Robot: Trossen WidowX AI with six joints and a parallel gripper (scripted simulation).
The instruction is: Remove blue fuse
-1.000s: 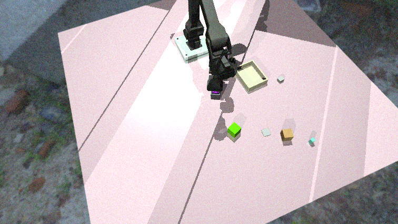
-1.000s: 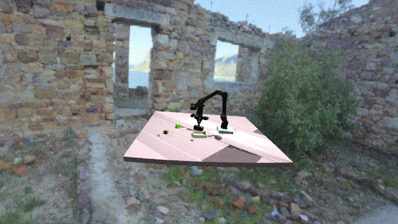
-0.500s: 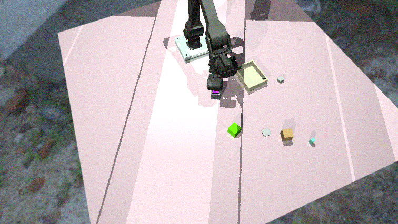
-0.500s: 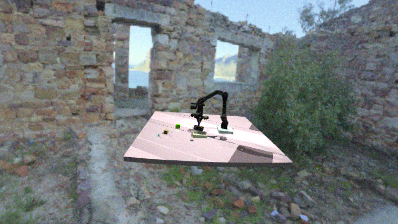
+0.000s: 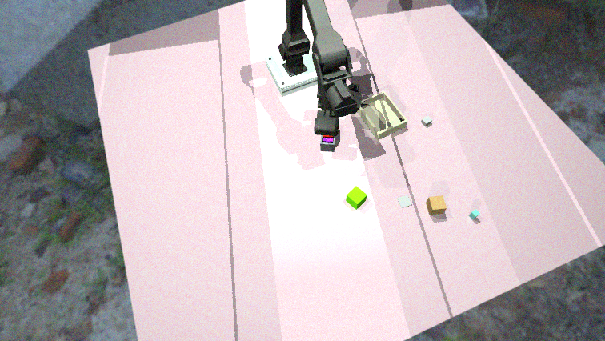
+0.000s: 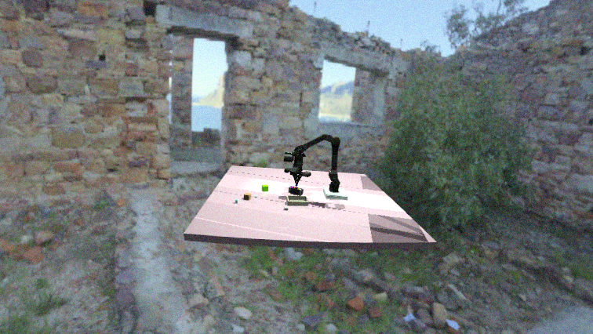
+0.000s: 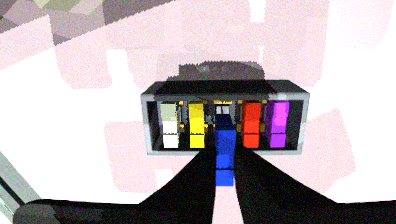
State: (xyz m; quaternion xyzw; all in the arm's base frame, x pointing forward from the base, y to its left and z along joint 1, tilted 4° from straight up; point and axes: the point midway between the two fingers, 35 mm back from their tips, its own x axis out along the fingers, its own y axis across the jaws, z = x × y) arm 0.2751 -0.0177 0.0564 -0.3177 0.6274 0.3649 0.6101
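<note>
Right now the yellow fuse is 10 mm behind my gripper tip, 10 mm to the left of it and 50 mm below it. Also, from my gripper tip: white fuse: 30 mm behind, 20 mm to the left, 50 mm below; red fuse: 20 mm ahead, 10 mm to the right, 50 mm below; blue fuse: 10 mm below.
</note>
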